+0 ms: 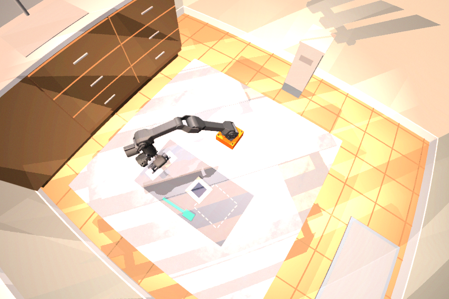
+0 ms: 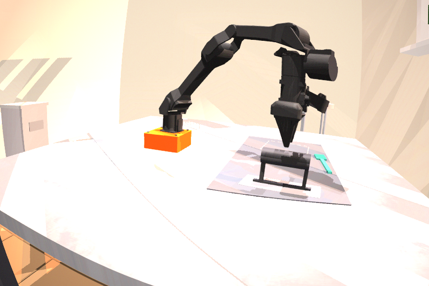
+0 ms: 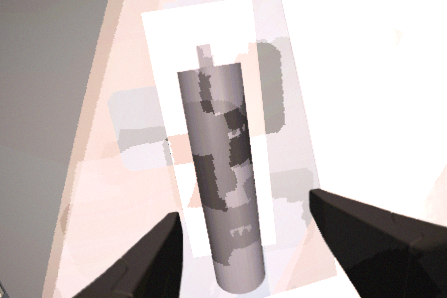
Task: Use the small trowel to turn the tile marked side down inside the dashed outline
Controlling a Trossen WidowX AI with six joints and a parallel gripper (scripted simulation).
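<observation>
Right now my gripper tip is 70 mm above the grey trowel, 20 mm short of it and 10 mm to the right of it. Round my gripper tip: teal trowel (300 mm to the left, 100 mm below, 80 mm ahead); then white tile (280 mm to the left, 100 mm below, 70 mm behind); then grey mat (250 mm to the left, 120 mm below, 50 mm behind).
</observation>
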